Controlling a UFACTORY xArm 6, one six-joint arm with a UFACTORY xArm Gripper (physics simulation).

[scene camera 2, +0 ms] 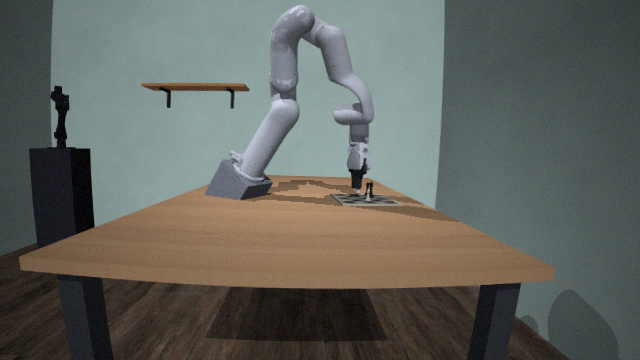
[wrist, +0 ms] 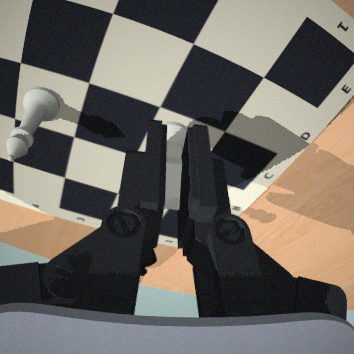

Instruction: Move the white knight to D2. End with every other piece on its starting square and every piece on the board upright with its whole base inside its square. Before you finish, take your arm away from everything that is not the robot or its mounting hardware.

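Where they show: gripper, fingertip midpoint: point(scene camera 2: 356, 188) point(wrist: 172, 148); arm's base, link origin: point(scene camera 2: 248, 171).
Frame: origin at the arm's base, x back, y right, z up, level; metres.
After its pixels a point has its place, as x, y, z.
The white knight point(scene camera 2: 358, 191) {-0.408, 0.084, -0.066} point(wrist: 173, 167) {-0.399, 0.078, -0.042} is between the two black fingers of my gripper point(scene camera 2: 357, 186) {-0.401, 0.078, -0.055} point(wrist: 172, 148) {-0.401, 0.078, -0.055}, which is shut on it. Its pale base shows at the fingertips in the wrist view; its upper part runs back between the fingers and is partly hidden, so its shape is hard to read. The gripper points down at the chessboard point(scene camera 2: 380, 204) {-0.435, 0.216, -0.091} point(wrist: 55, 213) {-0.524, 0.139, -0.089}. I cannot tell which square the knight is over or whether its base touches the board. The labels C and D are to the right of the fingers in the wrist view.
Another white piece point(scene camera 2: 368, 195) {-0.419, 0.150, -0.070} point(wrist: 40, 105) {-0.414, 0.144, -0.081} stands upright on a light square, left of the fingers in the wrist view. Dark chess material point(scene camera 2: 371, 188) {-0.465, 0.080, -0.055} stands close behind it in the scene view. The wooden table point(scene camera 2: 280, 240) {-0.046, 0.523, -0.095} surrounds the board. The arm's grey base block point(scene camera 2: 227, 182) {0.077, 0.032, -0.038} is at left.
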